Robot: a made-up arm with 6 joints.
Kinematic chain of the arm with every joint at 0, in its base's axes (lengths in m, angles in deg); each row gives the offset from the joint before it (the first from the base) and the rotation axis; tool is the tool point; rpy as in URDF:
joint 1: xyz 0 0 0.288 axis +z
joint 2: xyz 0 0 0 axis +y
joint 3: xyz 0.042 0 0.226 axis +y
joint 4: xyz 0.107 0 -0.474 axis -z
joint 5: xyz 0 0 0 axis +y
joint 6: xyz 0.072 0 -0.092 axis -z
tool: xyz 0 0 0 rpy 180 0 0
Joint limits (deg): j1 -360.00..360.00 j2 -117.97..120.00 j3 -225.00..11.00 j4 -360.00..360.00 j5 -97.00..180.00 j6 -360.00..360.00
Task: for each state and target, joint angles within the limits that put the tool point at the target. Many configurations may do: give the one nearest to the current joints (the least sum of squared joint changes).
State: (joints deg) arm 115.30 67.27 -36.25 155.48 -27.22 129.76
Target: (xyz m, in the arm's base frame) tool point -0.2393 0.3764 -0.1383
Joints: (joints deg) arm 127.25 58.83 -79.81 153.37 -7.49 129.76
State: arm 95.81 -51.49 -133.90 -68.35 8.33 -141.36
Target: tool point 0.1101 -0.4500 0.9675
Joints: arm 108.59 -54.10 -144.39 -65.51 16.48 -141.36
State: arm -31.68 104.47 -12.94 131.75 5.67 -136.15
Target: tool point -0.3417 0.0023 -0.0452
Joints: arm -8.17 109.49 -34.39 126.55 8.48 -136.15
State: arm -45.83 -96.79 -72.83 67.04 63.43 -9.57
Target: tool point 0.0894 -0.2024 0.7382
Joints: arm -74.88 -86.21 -36.81 62.12 56.98 -9.57
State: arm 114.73 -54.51 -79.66 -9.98 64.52 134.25
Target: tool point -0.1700 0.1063 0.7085
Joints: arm 145.98 -80.58 -47.75 4.14 94.33 134.25
